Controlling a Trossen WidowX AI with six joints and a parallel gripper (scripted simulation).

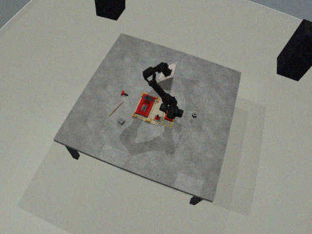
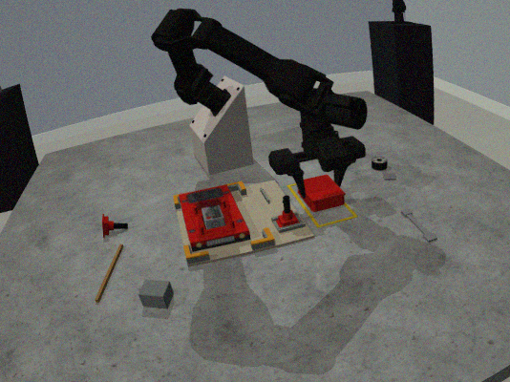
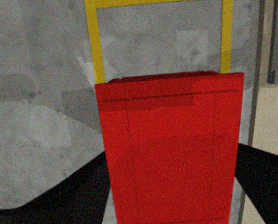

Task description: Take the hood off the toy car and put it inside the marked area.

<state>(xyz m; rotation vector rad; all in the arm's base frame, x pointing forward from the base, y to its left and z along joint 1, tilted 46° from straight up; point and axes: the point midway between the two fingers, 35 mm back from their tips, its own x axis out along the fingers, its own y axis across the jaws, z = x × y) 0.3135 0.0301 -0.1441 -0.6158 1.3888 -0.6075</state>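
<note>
Now: gripper tip 1 cm below the red hood. Also, from my gripper tip: wooden stick 44 cm to the right, 9 cm ahead, 1 cm below; then grey cube 35 cm to the right, 19 cm ahead; then grey bar 19 cm ahead, 13 cm to the left, 1 cm below.
</note>
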